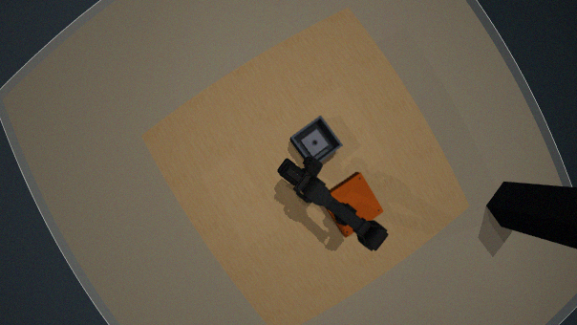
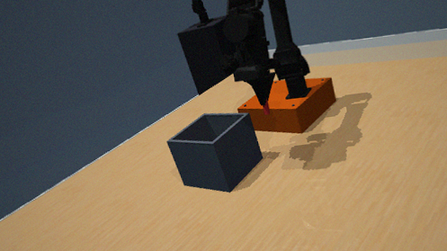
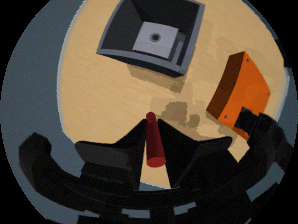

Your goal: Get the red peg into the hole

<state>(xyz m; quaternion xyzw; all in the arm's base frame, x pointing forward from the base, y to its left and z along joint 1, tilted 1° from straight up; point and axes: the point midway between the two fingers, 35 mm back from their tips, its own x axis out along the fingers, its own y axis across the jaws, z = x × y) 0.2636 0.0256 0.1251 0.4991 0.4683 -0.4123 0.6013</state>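
Right now the grey plate is 160 mm to the right of my gripper tip, 120 mm below it and 40 mm ahead of it. The rest, counted from my gripper tip: red peg: 20 mm above.
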